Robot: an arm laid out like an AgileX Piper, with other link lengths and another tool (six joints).
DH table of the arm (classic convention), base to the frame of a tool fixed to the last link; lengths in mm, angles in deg. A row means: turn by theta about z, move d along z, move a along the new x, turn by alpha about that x. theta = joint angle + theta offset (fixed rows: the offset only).
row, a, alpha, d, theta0
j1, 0, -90, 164.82, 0
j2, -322.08, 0, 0, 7.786
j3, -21.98, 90, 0, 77.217
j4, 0, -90, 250.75, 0
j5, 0, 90, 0, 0
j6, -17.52, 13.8, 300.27, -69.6
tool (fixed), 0, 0, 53.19, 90
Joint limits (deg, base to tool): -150..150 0..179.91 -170..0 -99.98..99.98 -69.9..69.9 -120..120
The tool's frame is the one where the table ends.
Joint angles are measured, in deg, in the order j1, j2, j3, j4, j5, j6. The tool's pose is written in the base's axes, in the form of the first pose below.
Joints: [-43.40 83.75 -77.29 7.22 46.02 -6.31]
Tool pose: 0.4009 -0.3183 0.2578 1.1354 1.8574 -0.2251
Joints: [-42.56 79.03 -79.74 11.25 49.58 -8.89]
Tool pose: 0.4071 -0.2861 0.3086 1.0603 1.8144 -0.1630
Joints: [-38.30 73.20 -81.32 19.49 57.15 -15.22]
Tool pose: 0.4196 -0.1894 0.3482 0.8810 1.8658 0.0149
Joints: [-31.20 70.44 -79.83 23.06 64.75 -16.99]
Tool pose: 0.4126 -0.0888 0.3320 0.7435 2.0160 0.1896
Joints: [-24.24 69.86 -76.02 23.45 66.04 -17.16]
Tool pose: 0.4046 -0.0273 0.3017 0.6462 2.1316 0.2850
